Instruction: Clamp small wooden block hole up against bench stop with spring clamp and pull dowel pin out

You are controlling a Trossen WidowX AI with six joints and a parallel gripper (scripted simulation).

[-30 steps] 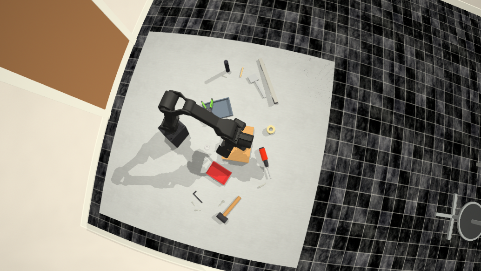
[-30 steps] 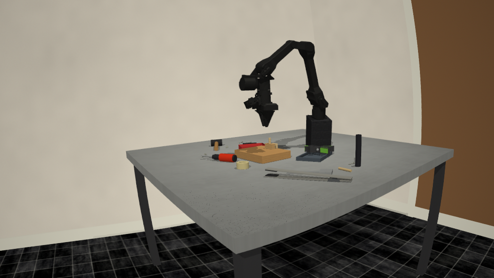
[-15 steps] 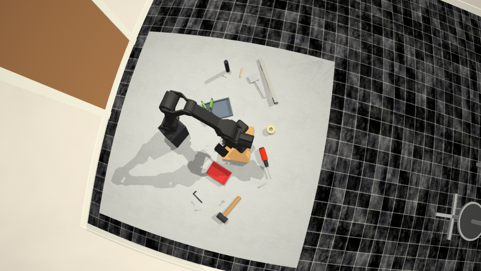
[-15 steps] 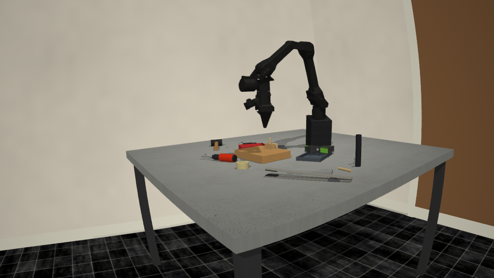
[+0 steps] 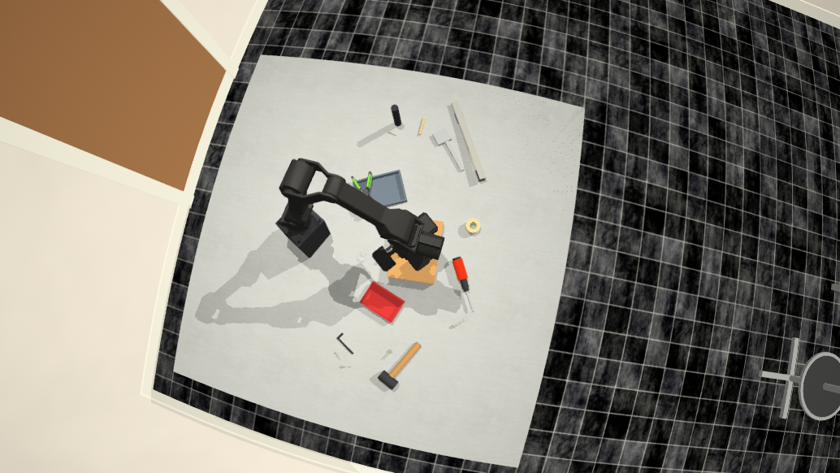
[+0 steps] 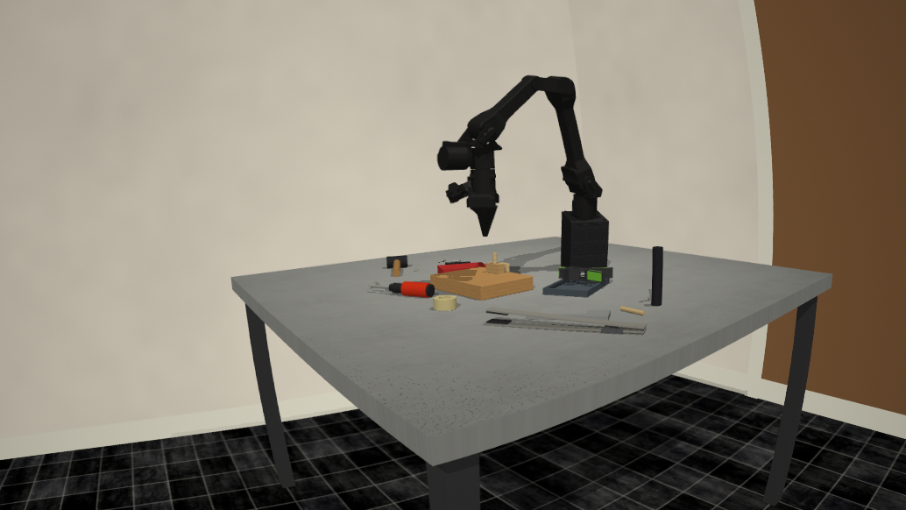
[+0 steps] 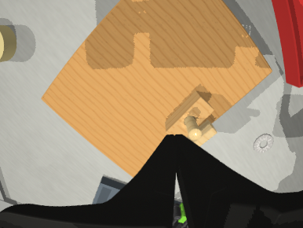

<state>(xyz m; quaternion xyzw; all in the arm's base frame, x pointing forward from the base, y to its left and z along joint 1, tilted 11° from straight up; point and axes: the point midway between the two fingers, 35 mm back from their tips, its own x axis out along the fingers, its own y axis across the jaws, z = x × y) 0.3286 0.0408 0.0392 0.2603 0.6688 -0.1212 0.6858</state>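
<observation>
My gripper is now 30 mm past the dowel pin, 10 mm to the left of it and 100 mm above it. The rest, counted from my hand: small wooden block: 30 mm behind, 10 mm to the right, 110 mm below; then wooden board: 20 mm ahead, 140 mm below; then wooden stop: 50 mm behind, 10 mm to the right, 110 mm below.
</observation>
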